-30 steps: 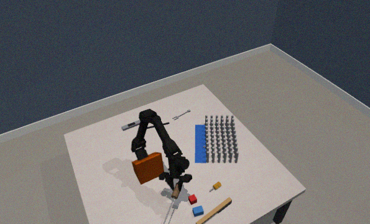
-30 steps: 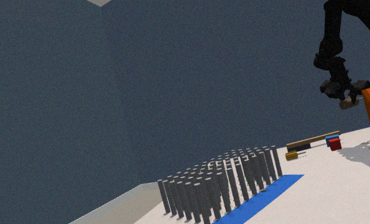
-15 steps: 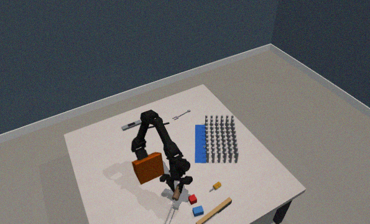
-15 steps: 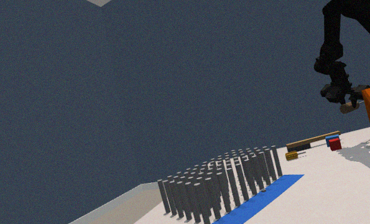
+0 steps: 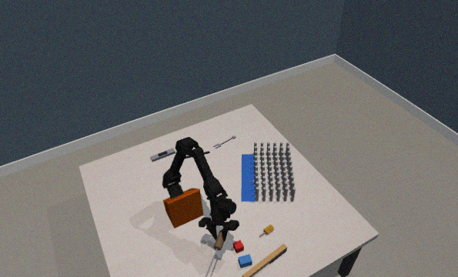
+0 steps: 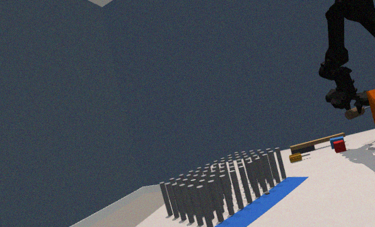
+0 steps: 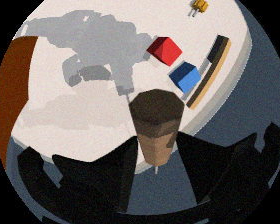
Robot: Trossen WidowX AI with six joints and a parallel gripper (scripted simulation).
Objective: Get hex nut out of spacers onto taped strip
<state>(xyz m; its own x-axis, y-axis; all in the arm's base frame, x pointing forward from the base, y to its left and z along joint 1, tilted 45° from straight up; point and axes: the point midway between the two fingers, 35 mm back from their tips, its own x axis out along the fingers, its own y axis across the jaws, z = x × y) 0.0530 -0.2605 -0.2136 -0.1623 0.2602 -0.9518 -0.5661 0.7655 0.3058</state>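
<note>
My gripper tip is now 12 cm above the red cube, 9 cm short of it and 2 cm to the left of it. The rest, counted from my gripper tip: hook tool (8 cm behind, 6 cm to the right); blue cube (12 cm below, 10 cm to the right, 7 cm ahead); yellow-handled tool (27 cm ahead, 12 cm below, 3 cm to the right).
</note>
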